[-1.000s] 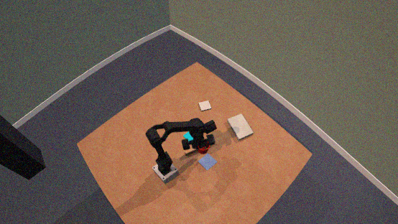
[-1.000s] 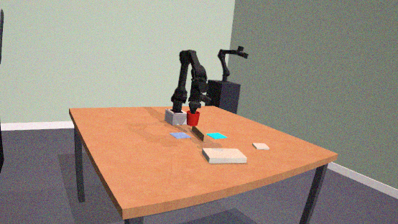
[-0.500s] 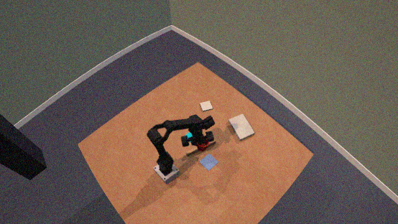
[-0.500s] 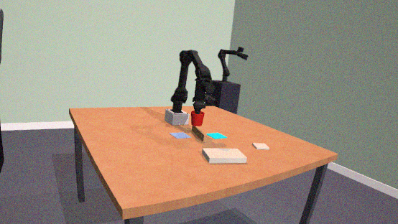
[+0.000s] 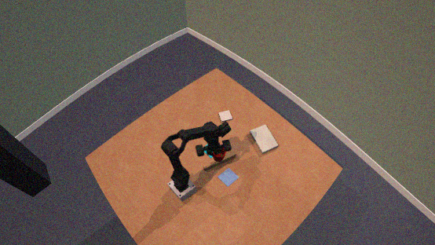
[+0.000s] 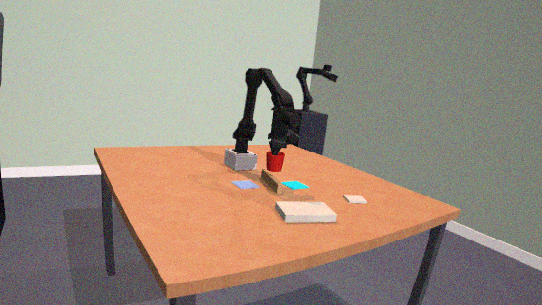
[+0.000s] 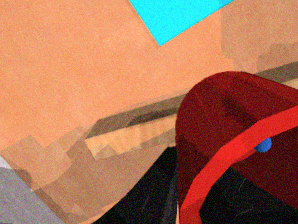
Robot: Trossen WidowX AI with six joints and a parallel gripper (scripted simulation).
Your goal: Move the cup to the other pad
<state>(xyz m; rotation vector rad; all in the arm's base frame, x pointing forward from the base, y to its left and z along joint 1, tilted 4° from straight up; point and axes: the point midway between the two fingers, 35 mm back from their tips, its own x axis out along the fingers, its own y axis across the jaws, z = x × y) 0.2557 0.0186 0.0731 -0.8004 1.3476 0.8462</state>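
The blue marble lies 40 mm ahead of my gripper tip, 30 mm to the right of it and 20 mm below it. From my gripper tip the other things lie so: cyan pad 110 mm below, 80 mm to the left, 50 mm ahead; light blue pad 130 mm to the right, 110 mm below; red cup 30 mm ahead, 20 mm to the right.
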